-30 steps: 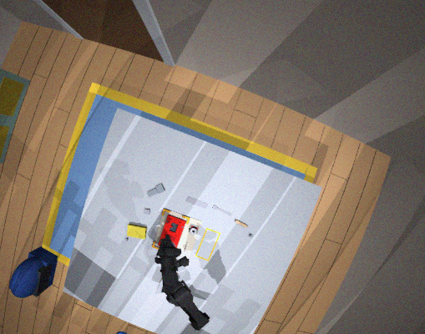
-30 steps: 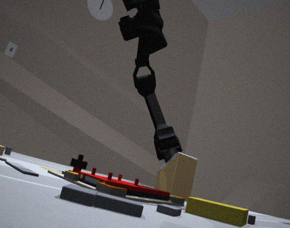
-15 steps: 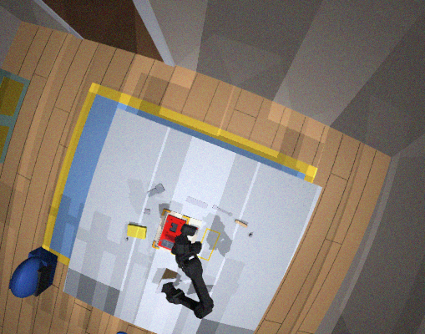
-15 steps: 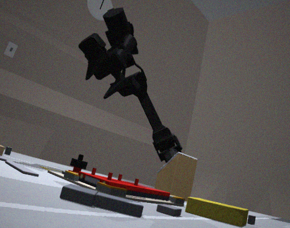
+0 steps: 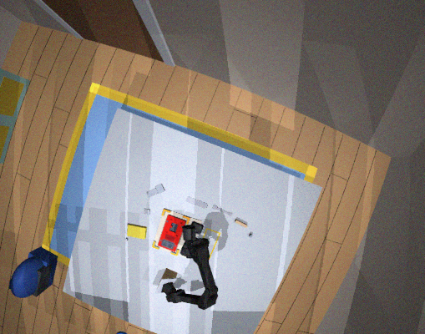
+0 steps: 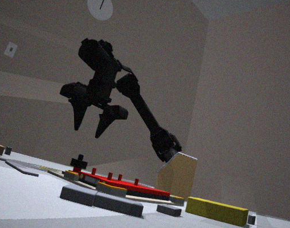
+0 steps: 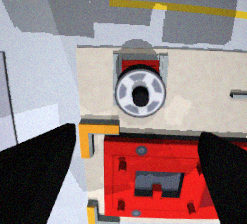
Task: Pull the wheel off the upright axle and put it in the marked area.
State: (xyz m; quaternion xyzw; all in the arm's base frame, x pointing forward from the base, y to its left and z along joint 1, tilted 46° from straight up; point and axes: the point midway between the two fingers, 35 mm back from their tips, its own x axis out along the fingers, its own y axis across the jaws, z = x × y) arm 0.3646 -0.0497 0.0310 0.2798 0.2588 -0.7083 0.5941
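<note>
Right now my gripper tip is 70 mm above the wheel. The rest, counted from my gripper tip: yellow block 120 mm behind, 320 mm to the left, 100 mm below.
</note>
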